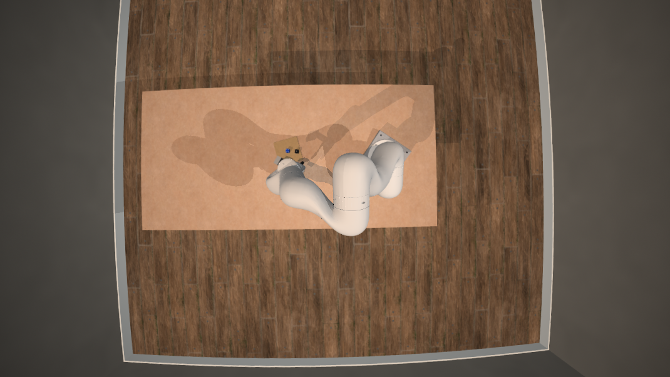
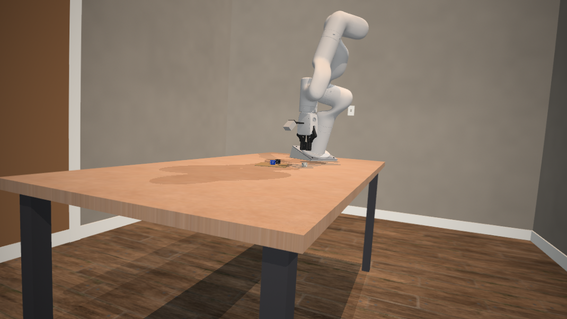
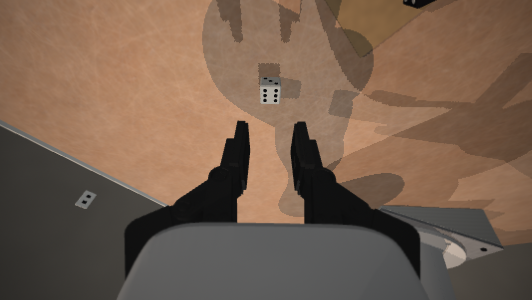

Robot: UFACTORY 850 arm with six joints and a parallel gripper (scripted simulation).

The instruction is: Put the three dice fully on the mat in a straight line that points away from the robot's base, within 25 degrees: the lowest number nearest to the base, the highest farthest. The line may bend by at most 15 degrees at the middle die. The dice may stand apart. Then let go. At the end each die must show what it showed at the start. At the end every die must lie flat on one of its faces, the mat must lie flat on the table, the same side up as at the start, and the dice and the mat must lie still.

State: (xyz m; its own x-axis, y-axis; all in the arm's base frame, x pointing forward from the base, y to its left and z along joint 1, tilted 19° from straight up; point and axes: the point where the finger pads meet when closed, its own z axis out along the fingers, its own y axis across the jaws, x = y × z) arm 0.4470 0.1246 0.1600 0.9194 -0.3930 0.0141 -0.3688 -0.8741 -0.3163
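The white die lies 90 mm below my hand. From my hand the other things lie so: black die 40 mm ahead, 130 mm to the right, 80 mm below; blue die 90 mm ahead, 120 mm to the right, 80 mm below; mat 90 mm ahead, 120 mm to the right, 100 mm below.
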